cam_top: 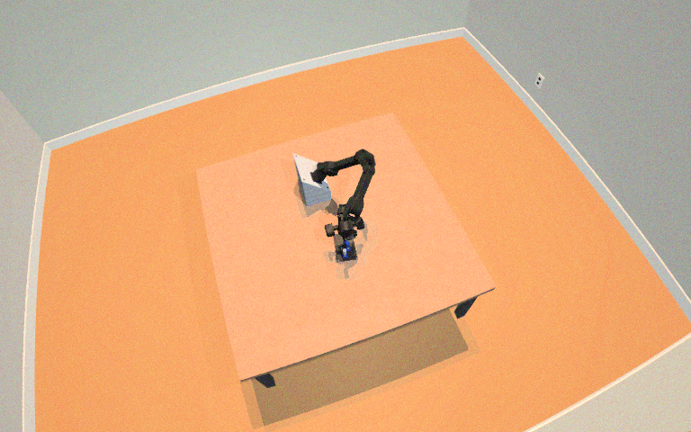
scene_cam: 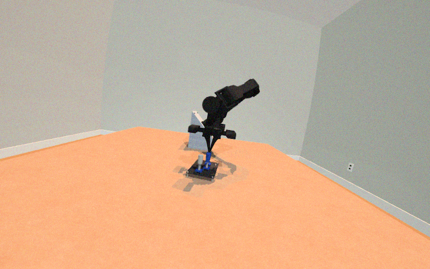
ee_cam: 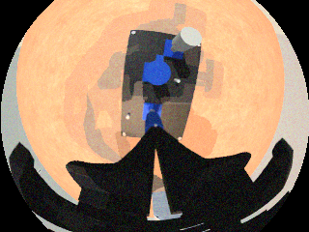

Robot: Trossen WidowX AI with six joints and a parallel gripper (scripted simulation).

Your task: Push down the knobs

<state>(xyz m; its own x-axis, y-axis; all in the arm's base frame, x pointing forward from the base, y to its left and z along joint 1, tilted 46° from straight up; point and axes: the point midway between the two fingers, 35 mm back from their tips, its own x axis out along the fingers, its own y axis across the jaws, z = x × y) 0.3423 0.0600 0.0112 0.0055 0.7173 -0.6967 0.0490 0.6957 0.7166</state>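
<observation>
My gripper tip is now 5 cm short of the blue knob.
</observation>
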